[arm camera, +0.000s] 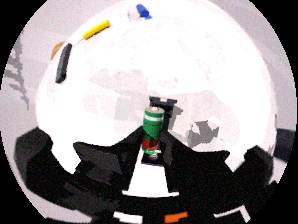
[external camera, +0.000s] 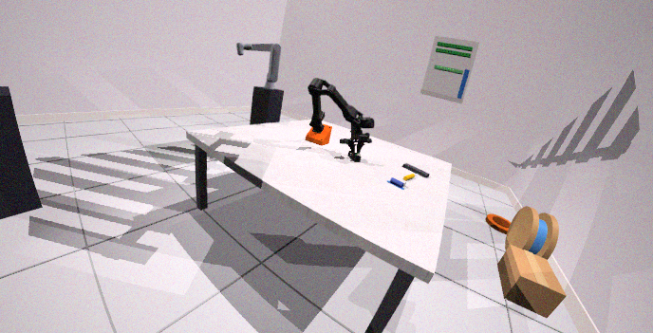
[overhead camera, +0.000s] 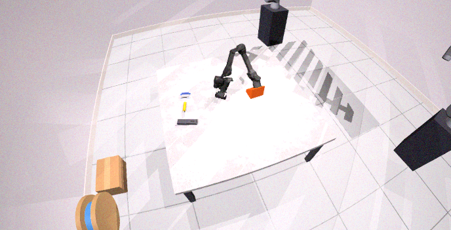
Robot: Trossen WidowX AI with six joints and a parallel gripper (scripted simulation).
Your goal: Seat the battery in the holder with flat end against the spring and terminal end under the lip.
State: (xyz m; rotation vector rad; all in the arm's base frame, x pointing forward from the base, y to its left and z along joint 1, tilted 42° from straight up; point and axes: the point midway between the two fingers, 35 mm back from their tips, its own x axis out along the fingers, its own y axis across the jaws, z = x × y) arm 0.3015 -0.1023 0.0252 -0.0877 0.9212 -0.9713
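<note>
Right now the battery is 10 mm above my gripper tip. Also, from my gripper tip: yellow screwdriver: 330 mm ahead, 10 mm to the left, 10 mm below.
</note>
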